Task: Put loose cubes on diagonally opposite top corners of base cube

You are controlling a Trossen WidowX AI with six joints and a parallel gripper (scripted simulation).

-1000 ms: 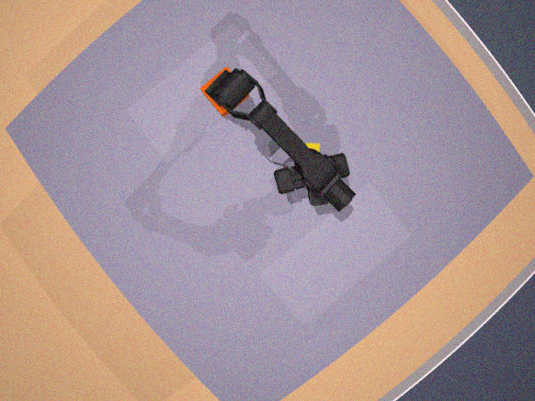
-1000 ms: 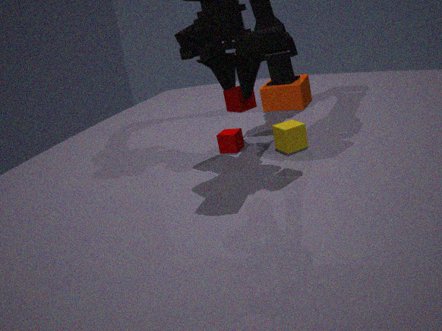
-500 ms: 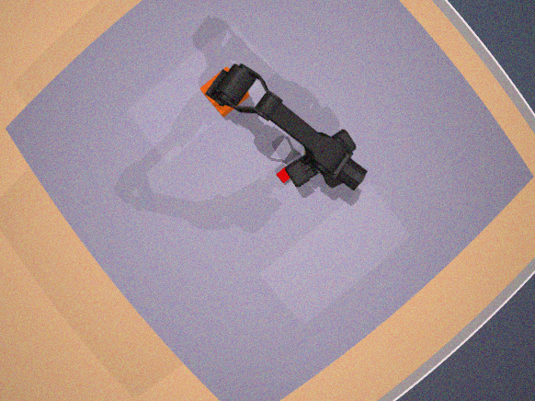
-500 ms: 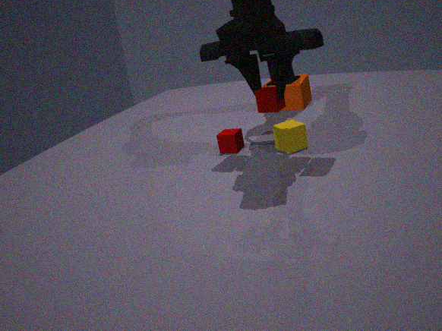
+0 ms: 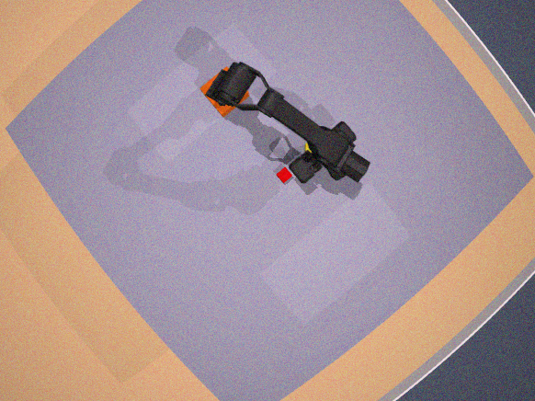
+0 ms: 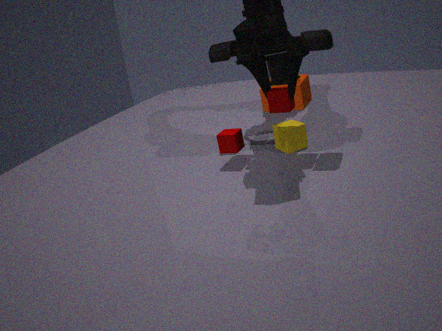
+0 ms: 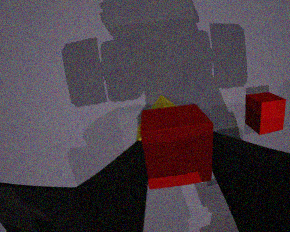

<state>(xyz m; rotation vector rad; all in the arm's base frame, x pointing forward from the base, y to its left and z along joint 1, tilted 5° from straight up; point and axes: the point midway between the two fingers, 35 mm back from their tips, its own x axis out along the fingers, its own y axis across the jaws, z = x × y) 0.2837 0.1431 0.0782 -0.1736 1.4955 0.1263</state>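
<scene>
My gripper tip is 20 mm past the yellow base cube and 70 mm above it.
</scene>
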